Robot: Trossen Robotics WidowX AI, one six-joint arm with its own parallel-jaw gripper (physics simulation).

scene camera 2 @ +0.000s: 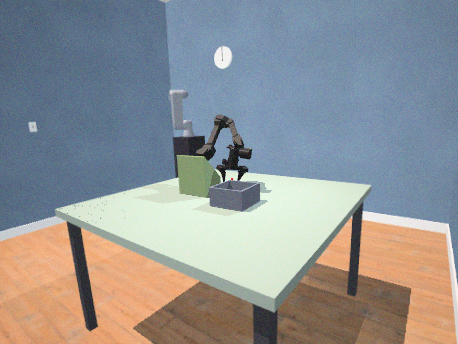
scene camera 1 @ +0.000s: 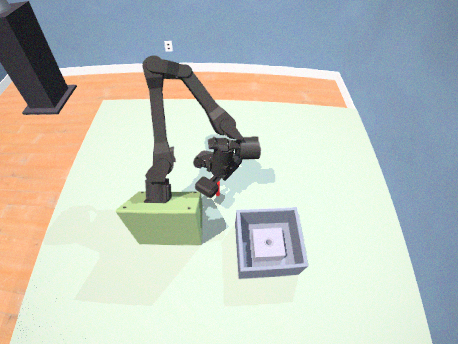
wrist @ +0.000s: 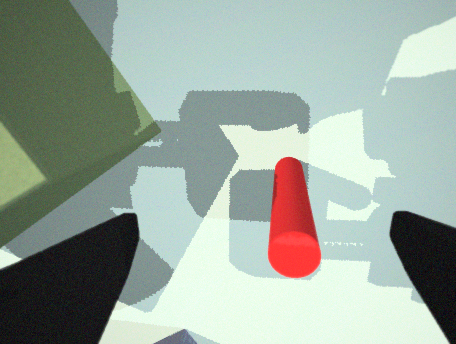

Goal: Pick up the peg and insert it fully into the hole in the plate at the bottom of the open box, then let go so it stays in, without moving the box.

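Where they show: gripper, between the fingertips: (scene camera 1: pixel 216 188) (wrist: pixel 262 223); arm's base, origin of its link: (scene camera 2: pixel 197 165) (scene camera 1: pixel 158 199).
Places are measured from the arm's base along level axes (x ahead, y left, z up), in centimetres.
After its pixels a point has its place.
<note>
The red peg (scene camera 1: pixel 218 189) {z -12.3, x 16.2, y 12.5 cm} (scene camera 2: pixel 232 179) {z -9.0, x 16.6, y 12.4 cm} (wrist: pixel 294 215) {z -9.3, x 15.3, y 13.1 cm} stands upright on the table, close to the green block. My gripper (scene camera 1: pixel 217 183) {z -10.7, x 15.8, y 11.8 cm} (scene camera 2: pixel 232 178) {z -10.7, x 15.8, y 11.8 cm} (wrist: pixel 262 223) {z -10.7, x 15.8, y 11.8 cm} is open and empty, pointing down above the peg. In the wrist view the peg shows between the two fingers, a little right of the middle, and touches neither. The open grey-blue box (scene camera 1: pixel 272 273) {z -11.4, x 33.9, y -15.8 cm} (scene camera 2: pixel 225 198) {z -10.9, x 34.1, y -15.9 cm} (wrist: pixel 179 338) {z -15.5, x 22.5, y 1.9 cm} stands apart from the peg, to its lower right in scene camera 1. Inside it the pale plate (scene camera 1: pixel 261 251) {z -10.5, x 30.6, y -9.5 cm} with its round hole (scene camera 1: pixel 268 242) {z -13.0, x 33.1, y -5.6 cm} shows. The plate is hidden in scene camera 2.
The green block (scene camera 1: pixel 167 227) {z -2.1, x 3.6, y -7.3 cm} (scene camera 2: pixel 192 175) {z -4.2, x 3.0, y -7.3 cm} (wrist: pixel 50 75) {z -11.0, x 7.6, y 7.7 cm} bears the arm's base and stands left of the peg and box in scene camera 1. The pale green table (scene camera 1: pixel 350 280) {z -16.3, x 60.5, y -16.9 cm} (scene camera 2: pixel 300 225) {z -16.3, x 72.9, y -15.9 cm} carries everything. A dark pedestal (scene camera 1: pixel 37 60) (scene camera 2: pixel 184 145) with a white arm (scene camera 2: pixel 177 110) stands beyond it.
</note>
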